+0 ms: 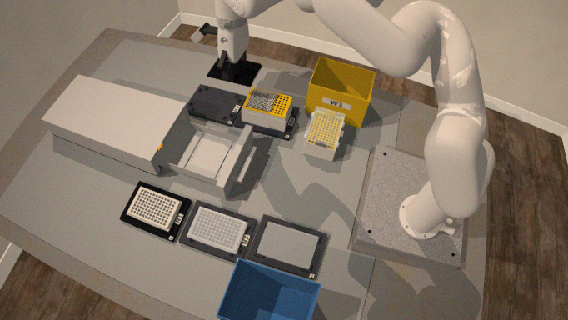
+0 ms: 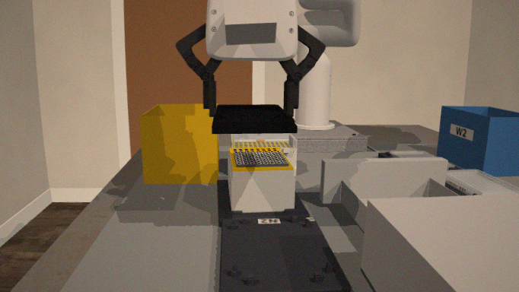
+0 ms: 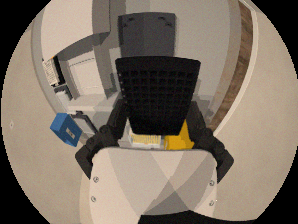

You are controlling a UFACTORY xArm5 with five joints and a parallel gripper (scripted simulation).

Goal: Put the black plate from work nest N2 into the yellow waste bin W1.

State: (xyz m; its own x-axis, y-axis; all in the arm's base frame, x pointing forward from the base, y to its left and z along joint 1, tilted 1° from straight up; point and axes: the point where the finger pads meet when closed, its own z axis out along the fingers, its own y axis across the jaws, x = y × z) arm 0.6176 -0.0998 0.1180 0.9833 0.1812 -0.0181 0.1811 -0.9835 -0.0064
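Now: hand 11 cm past the yellow-topped tip box, 1 cm to the left of it and 10 cm above it. The rest, counted from my hand: work nest N2 (6 cm ahead, 3 cm to the left, 15 cm below); black plate (1 cm below); drawer (21 cm to the left, 14 cm below).
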